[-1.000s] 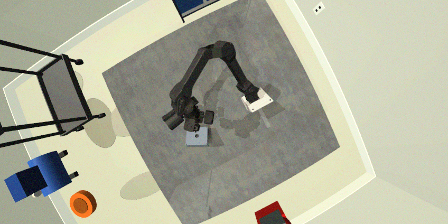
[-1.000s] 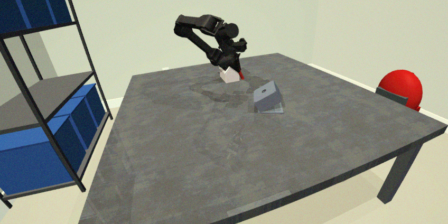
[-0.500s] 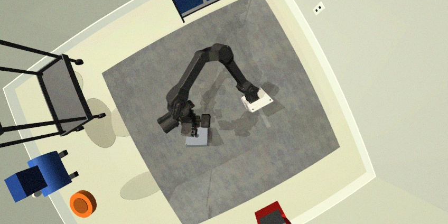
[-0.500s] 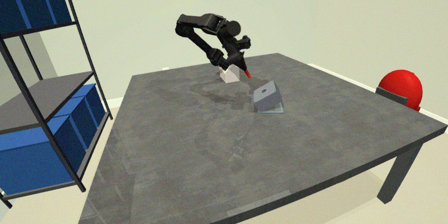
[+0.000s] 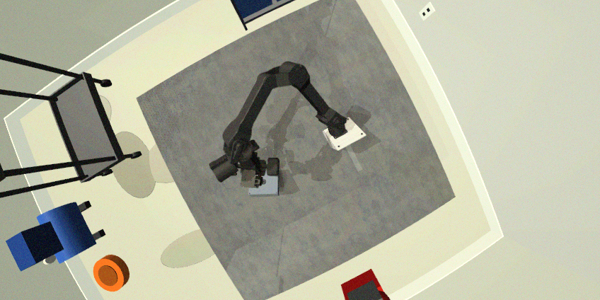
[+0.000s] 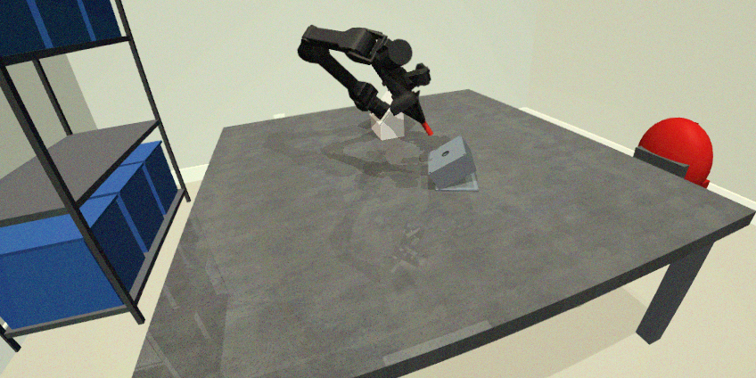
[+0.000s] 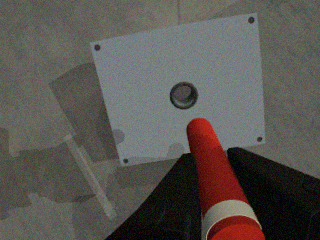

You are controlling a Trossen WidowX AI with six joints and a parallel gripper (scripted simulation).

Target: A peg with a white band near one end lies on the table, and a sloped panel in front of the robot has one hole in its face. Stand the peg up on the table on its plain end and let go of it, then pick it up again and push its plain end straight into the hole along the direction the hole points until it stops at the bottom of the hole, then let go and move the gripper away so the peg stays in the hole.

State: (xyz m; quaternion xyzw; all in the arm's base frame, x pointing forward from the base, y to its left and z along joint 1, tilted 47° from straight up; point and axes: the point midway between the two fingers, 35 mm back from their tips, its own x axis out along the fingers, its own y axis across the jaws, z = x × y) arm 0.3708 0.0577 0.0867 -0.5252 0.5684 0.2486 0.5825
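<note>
The grey sloped panel lies 3 cm ahead of my gripper tip, 7 cm to the left of it and 12 cm below it. Round my gripper tip: red peg (1 cm to the right, 1 cm above).
</note>
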